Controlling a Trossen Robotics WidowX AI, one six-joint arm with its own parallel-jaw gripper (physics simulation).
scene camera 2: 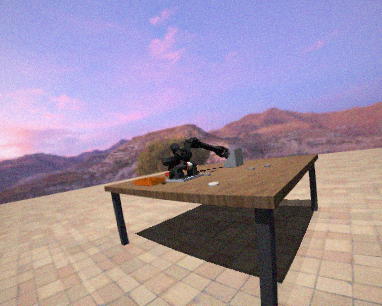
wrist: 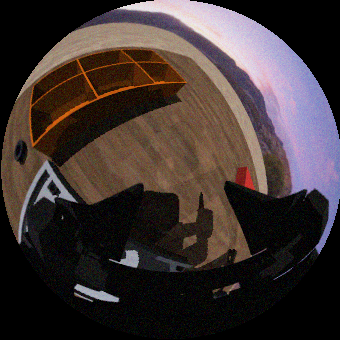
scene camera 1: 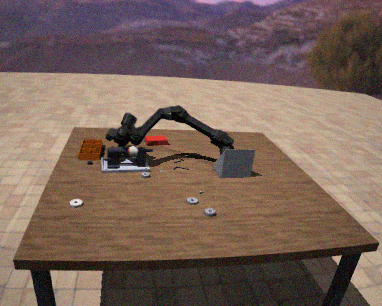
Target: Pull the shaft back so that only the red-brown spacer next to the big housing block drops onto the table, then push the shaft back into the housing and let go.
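Frame: origin at the arm's base, x ahead, y left, z up, level; millimetres.
Seen in the pictures: gripper, fingertip midpoint: (scene camera 2: 168, 175) (wrist: 184, 186); arm's base at its link origin: (scene camera 2: 230, 158) (scene camera 1: 228, 157).
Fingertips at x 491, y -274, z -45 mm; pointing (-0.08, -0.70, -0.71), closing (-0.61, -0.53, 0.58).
Observation:
Offsets run from my fingertips to a thing's middle. "spot": to the spot under its first point.
The fixture stands on a light baseplate (scene camera 1: 125, 170) (wrist: 44, 195) at the left rear of the table. Its dark housing block {spot: dx +48, dy +170, dz +13 mm} (scene camera 1: 116, 159) is at the left in scene camera 1. A dark shaft {spot: dx -114, dy +164, dz +53 mm} (scene camera 1: 149, 150) sticks out to the right. A whitish ring {dx -29, dy +154, dz +50 mm} (scene camera 1: 132, 149) (scene camera 2: 189, 164) shows between them. I cannot make out the red-brown spacer clearly; the fixture is small and blurred. My gripper (wrist: 184, 186) is open and empty, pointing down above the table close beside the fixture, with its left finger overlapping the baseplate in the wrist view.
An orange divided tray {dx +165, dy -36, dz -12 mm} (scene camera 1: 91, 149) (scene camera 2: 150, 180) (wrist: 120, 100) stands beyond the fixture. A black ring {dx +175, dy +114, dz -24 mm} (scene camera 1: 90, 162) (wrist: 20, 151) lies near it. A red block {dx -217, dy -152, dz -14 mm} (scene camera 1: 156, 140) (wrist: 244, 178) is behind. A grey wedge (scene camera 1: 237, 163) stands by the arm base. Loose rings, one white {dx +240, dy +496, dz -25 mm} (scene camera 1: 76, 202), lie in front.

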